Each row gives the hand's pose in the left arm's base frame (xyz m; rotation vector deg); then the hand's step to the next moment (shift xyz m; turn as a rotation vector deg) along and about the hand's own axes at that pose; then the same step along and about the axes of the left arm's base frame.
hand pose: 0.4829 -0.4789 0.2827 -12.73 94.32 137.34
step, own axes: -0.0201 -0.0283 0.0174 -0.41 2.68 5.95
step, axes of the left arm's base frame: 0.0270 0.0240 -0.0142 -0.31 4.59 4.65
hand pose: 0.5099 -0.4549 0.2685 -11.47 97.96 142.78
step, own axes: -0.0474 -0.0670 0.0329 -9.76 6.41 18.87
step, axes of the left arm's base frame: 0.0564 0.0539 -0.0417 7.70 15.14 14.28
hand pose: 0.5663 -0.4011 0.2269 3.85 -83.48 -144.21
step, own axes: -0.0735 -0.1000 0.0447 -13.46 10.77 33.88
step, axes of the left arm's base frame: 0.0469 0.1021 -0.0691 9.74 26.63 25.32
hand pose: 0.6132 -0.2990 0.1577 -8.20 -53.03 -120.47
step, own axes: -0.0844 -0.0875 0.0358 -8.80 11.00 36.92
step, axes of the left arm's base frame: -0.0147 0.1123 -0.0569 6.20 25.56 29.49
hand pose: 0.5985 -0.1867 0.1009 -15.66 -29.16 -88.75
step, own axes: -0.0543 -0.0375 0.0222 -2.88 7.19 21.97
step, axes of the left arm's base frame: -0.0373 0.0575 -0.0120 4.20 13.15 18.76
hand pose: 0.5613 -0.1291 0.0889 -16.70 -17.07 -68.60
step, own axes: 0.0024 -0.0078 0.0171 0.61 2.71 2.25
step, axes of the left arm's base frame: -0.0078 0.0017 0.0172 2.59 1.23 2.14
